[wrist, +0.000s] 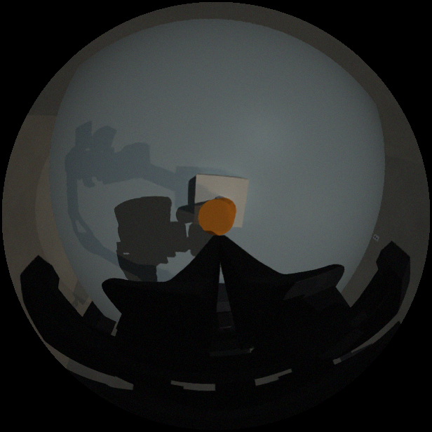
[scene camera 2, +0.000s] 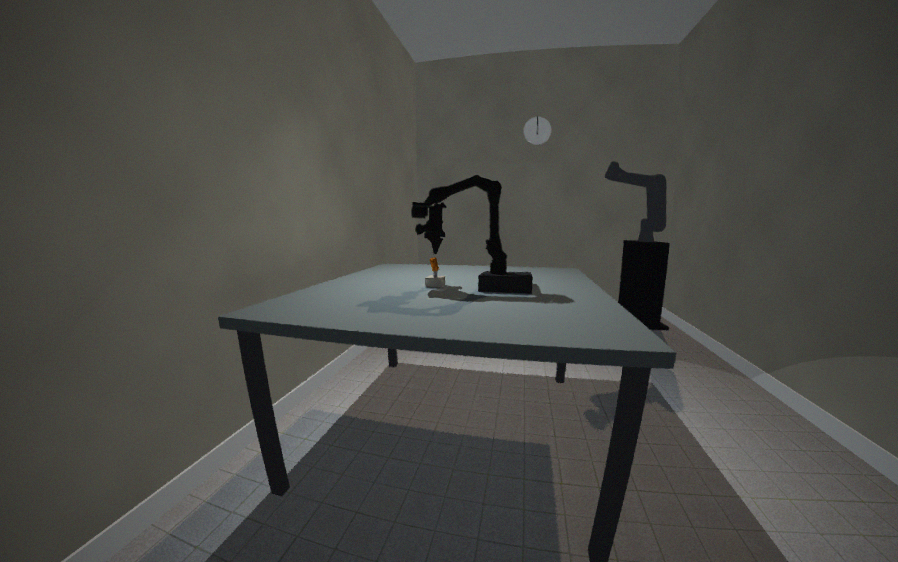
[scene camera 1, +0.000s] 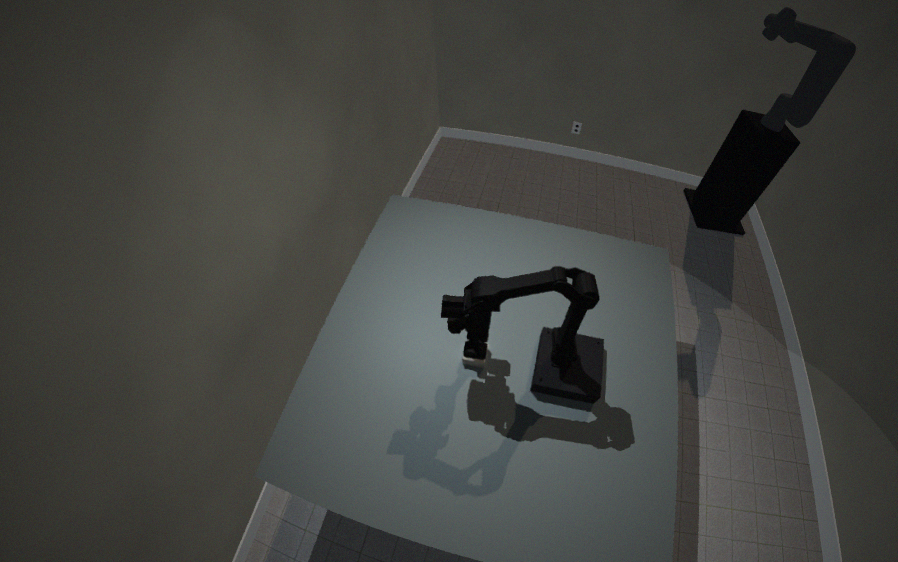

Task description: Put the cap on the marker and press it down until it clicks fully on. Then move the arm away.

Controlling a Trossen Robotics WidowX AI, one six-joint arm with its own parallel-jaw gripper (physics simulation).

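Places are measured from the arm's base along level axes (x right, y ahead, z up), in centimetres.
Pixels of known places: gripper, fingertip midpoint: (scene camera 2: 435, 254) (scene camera 1: 477, 339); arm's base, origin of the base link: (scene camera 2: 498, 273) (scene camera 1: 561, 358).
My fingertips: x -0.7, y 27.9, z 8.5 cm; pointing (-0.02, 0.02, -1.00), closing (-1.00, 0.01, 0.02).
For each thing: its top centre in the pictures, then the offset to it from my fingertips. Level surfaces: height alone.
- orange cap, middle of its top: (scene camera 2: 434, 257) dx +0.3, dy +0.5, dz -1.6 cm
- marker, middle of its top: (scene camera 2: 435, 261) dx +0.6, dy +0.2, dz -3.4 cm
- whitish block, middle of its top: (scene camera 1: 475, 351) (scene camera 2: 435, 276) dx +0.6, dy +0.2, dz -10.3 cm
- pale blue-grey table, its level: dz -14.4 cm
The orange cap (scene camera 2: 434, 265) (wrist: 217, 216) sits at the top of the marker (scene camera 2: 435, 274), leaning slightly in scene camera 2. A short pale stretch of the marker shows below the cap. The marker stands in a whitish block (scene camera 1: 474, 363) (scene camera 2: 435, 282) (wrist: 217, 185) on the table. My gripper (scene camera 1: 474, 356) (scene camera 2: 435, 252) (wrist: 218, 240) points down, shut and empty, its tips just above the cap with a small gap in scene camera 2. In the wrist view the fingertips meet the cap's lower edge in the picture. The gripper hides the cap in scene camera 1.
The pale blue-grey table (scene camera 1: 370, 265) (scene camera 2: 317, 318) carries the arm's dark square base (scene camera 1: 544, 364) (scene camera 2: 505, 282), right of the block. A second arm (scene camera 1: 821, 76) (scene camera 2: 656, 202) stands on a black pedestal (scene camera 1: 745, 172) (scene camera 2: 643, 281) beyond the table, at the right. The arm's shadows fall across the table.
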